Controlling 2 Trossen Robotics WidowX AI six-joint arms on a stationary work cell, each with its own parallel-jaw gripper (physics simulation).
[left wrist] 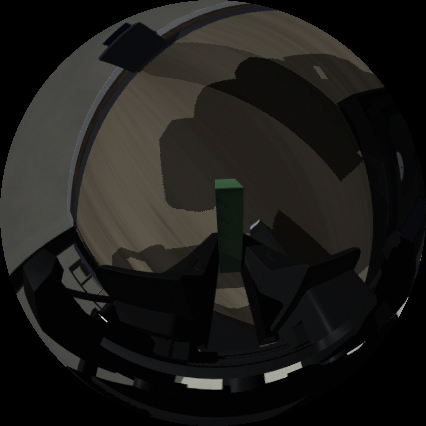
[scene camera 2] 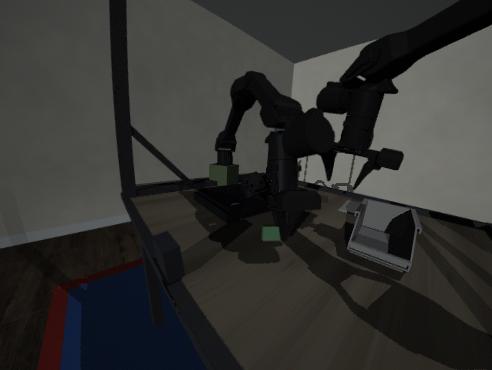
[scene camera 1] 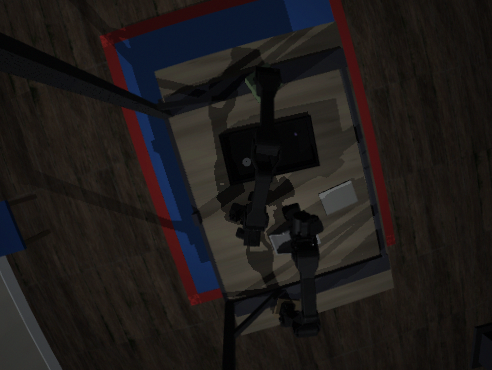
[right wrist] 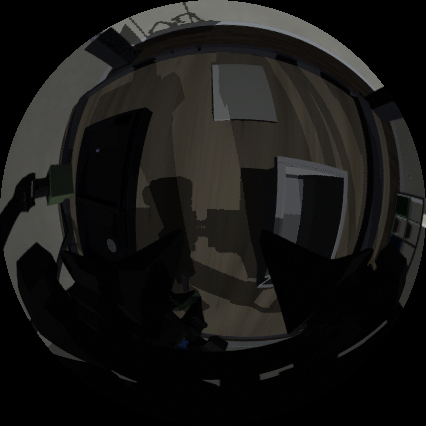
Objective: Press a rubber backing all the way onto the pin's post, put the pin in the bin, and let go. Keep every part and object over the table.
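Where they show: left gripper, fingertip midpoint: (left wrist: 226, 237) (scene camera 2: 282, 239) (right wrist: 196, 293); right gripper, fingertip midpoint: (scene camera 2: 340, 184) (right wrist: 222, 235); left arm's base, link origin: (scene camera 2: 224, 164) (scene camera 1: 264, 81) (right wrist: 47, 186); right arm's base, link origin: (scene camera 1: 287, 309).
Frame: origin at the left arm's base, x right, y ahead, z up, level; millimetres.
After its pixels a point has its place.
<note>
My left gripper (scene camera 2: 285, 232) @(y 392, x 354, z -83 mm) (left wrist: 226, 237) @(y 392, x 354, z -83 mm) is shut on a green block (scene camera 2: 271, 233) @(y 373, x 371, z -67 mm) (left wrist: 230, 215) @(y 365, x 365, z -55 mm), held above the table. A small pale piece (left wrist: 255, 225) @(y 374, x 342, z -87 mm) shows partly behind its finger; I cannot tell whether it is held. A pale round disc (scene camera 1: 246, 162) @(y 210, x 230, z -87 mm) (right wrist: 111, 245) @(y 213, x 229, z -86 mm) and a tiny purple spot (scene camera 1: 295, 134) @(y 235, x 4, z -81 mm) (right wrist: 97, 150) @(y 237, x 5, z -85 mm) show in the black tray (scene camera 1: 317, 150) @(y 343, x -29, z -69 mm) (scene camera 2: 227, 214) @(y 248, x 337, z -70 mm). I cannot tell which thing is the pin or the rubber backing. My right gripper (scene camera 2: 342, 179) @(y 484, x 204, z 18 mm) (right wrist: 222, 235) @(y 484, x 204, z 18 mm) is open and empty, high near the open grey bin (scene camera 2: 380, 261) @(y 560, x 348, z -74 mm) (right wrist: 312, 166) @(y 589, x 168, z -17 mm).
A flat grey slab (scene camera 1: 339, 198) @(y 568, x 0, z -88 mm) (right wrist: 245, 95) @(y 563, x 27, z -88 mm) lies beyond the bin. A large green box (scene camera 2: 223, 173) @(y 31, x 50, z -33 mm) (right wrist: 61, 183) @(y 50, x 15, z -47 mm) is under the left arm's base. Dark rails and posts edge the table. Both arms cast broad shadows, and the picture is dark.
</note>
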